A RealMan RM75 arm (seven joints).
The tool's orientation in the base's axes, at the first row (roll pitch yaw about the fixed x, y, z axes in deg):
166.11, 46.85, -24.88
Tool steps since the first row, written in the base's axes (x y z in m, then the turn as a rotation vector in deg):
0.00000, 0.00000, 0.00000, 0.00, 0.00, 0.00
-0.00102, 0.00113, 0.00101, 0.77, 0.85, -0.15
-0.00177, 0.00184, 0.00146, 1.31, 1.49, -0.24
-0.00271, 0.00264, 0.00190, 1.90, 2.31, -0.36
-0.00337, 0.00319, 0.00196, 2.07, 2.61, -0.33
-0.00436, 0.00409, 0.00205, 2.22, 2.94, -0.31
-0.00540, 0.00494, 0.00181, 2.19, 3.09, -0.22
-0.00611, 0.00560, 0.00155, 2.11, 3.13, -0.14
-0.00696, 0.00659, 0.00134, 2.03, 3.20, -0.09
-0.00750, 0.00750, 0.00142, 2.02, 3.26, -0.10
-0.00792, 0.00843, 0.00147, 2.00, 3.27, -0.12
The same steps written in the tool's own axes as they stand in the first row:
0.00000, 0.00000, 0.00000, 0.00, 0.00, 0.00
-0.00169, -0.00066, 0.00018, 0.34, -1.03, -0.40
-0.00269, -0.00107, 0.00049, 0.56, -1.79, -0.70
-0.00383, -0.00153, 0.00097, 0.78, -2.74, -0.99
-0.00444, -0.00188, 0.00146, 0.77, -3.06, -1.11
-0.00538, -0.00248, 0.00221, 0.76, -3.41, -1.21
-0.00609, -0.00307, 0.00321, 0.63, -3.53, -1.23
-0.00653, -0.00357, 0.00396, 0.51, -3.54, -1.22
-0.00719, -0.00433, 0.00481, 0.40, -3.58, -1.19
-0.00785, -0.00505, 0.00523, 0.39, -3.63, -1.17
-0.00841, -0.00583, 0.00559, 0.39, -3.64, -1.15

